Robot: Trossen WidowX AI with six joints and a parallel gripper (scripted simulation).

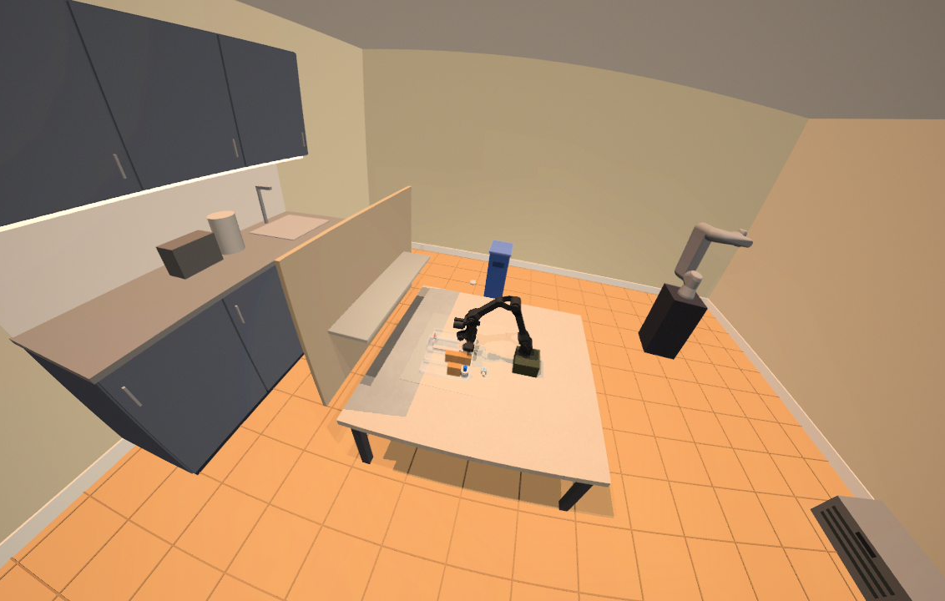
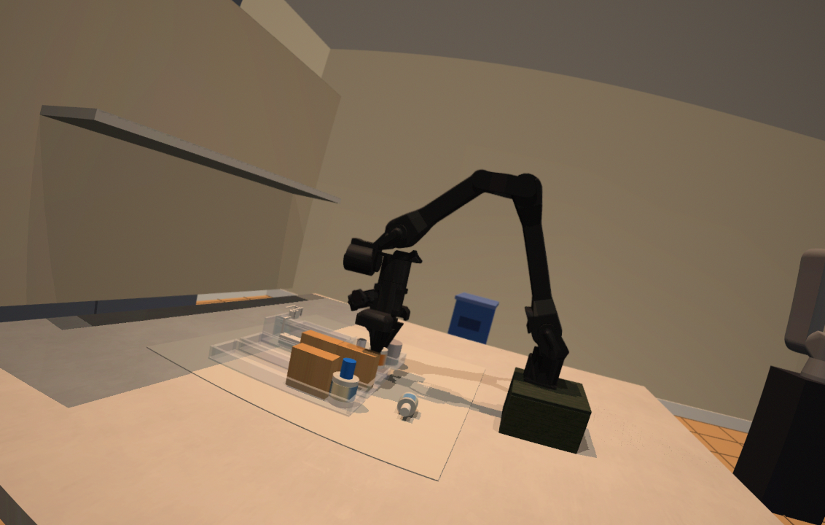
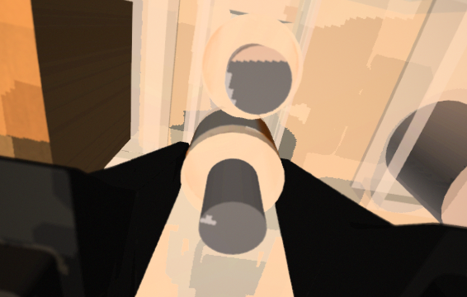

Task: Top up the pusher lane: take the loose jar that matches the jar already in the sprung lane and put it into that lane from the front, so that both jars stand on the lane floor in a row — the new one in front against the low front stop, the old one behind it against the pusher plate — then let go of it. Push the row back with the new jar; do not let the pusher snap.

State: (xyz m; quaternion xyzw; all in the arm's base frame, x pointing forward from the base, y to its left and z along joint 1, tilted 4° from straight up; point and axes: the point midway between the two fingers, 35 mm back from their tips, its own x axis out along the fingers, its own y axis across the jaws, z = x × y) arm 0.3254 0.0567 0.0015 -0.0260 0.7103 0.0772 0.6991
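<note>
My gripper tip is 12 cm to the left of the grey jar, 3 cm short of it and 2 cm above it. The rest, counted from my gripper tip: shelf (51 cm ahead, 32 cm above, 2 cm to the left).
</note>
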